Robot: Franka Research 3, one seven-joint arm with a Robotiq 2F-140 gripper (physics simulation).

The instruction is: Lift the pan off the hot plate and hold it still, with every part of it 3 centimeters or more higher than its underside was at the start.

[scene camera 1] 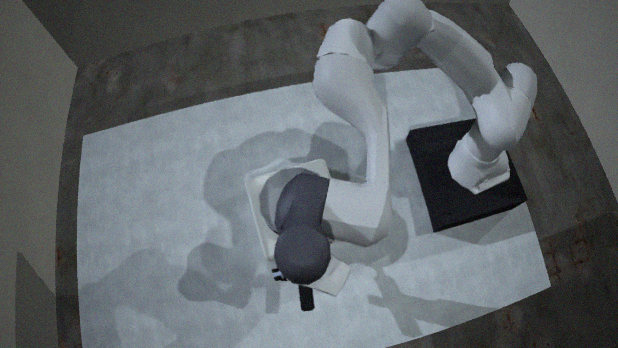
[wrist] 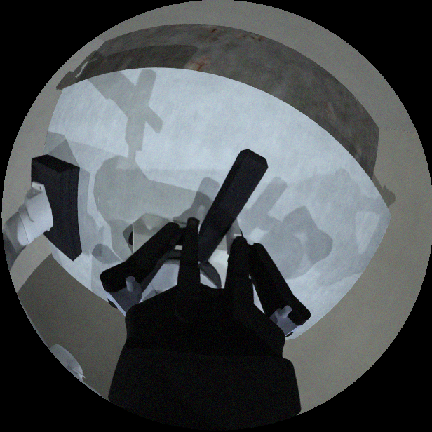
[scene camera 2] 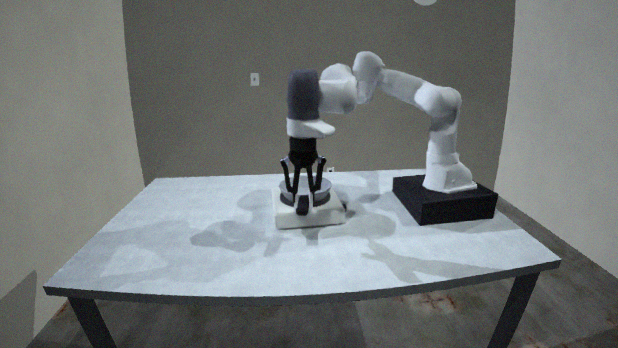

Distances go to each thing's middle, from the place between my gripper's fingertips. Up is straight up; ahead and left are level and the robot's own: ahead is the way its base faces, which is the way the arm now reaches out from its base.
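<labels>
The hot plate (scene camera 1: 268,237) is 19 cm to the right of my hand, 1 cm behind it and 6 cm below it. I also see the grey pan (scene camera 1: 272,189), which is 2 cm above my hand, 9 cm to the right of it and 1 cm behind it. Going by their middles, the pan is the nearest to my hand of the things named here.
</labels>
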